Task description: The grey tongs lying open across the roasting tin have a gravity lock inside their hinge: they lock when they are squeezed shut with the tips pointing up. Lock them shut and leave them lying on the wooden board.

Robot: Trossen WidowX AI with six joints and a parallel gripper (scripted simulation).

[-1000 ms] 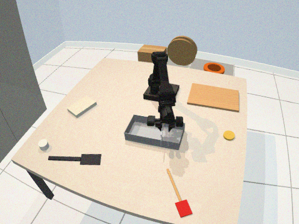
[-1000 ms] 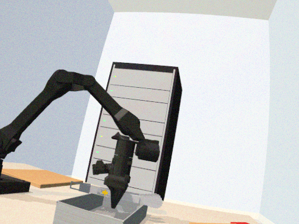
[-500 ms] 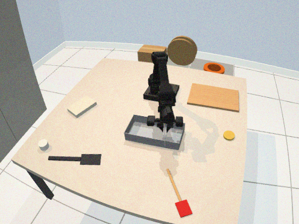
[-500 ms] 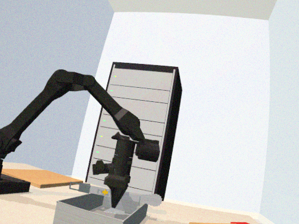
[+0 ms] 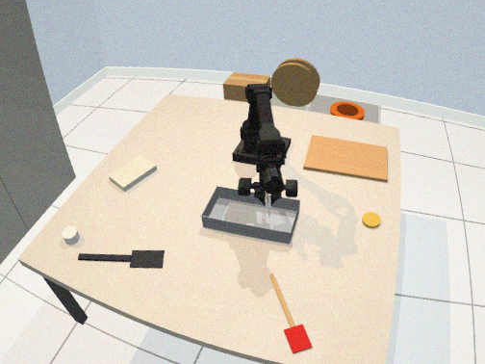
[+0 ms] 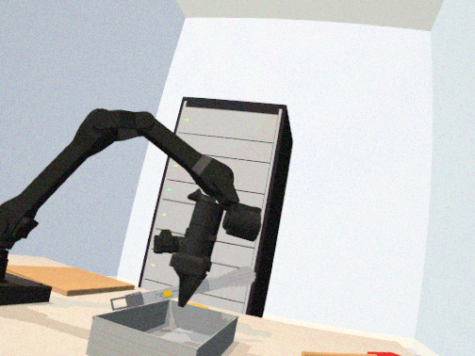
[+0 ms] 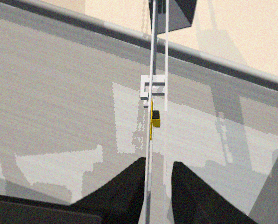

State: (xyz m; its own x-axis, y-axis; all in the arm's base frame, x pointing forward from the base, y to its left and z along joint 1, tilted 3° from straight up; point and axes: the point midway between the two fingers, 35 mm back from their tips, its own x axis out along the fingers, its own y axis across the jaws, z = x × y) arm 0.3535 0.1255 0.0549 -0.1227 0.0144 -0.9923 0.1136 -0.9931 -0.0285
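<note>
Now: gripper tip 30 mm past the yellow lock piece, 20 mm below it and 10 mm to the left of it. From my gripper tip the other things lie so: red spatula (400 mm ahead, 130 mm to the left, 60 mm below); then grey roasting tin (50 mm to the right, 40 mm below, 10 mm ahead); then yellow disc (370 mm to the left, 60 mm below, 40 mm behind).
</note>
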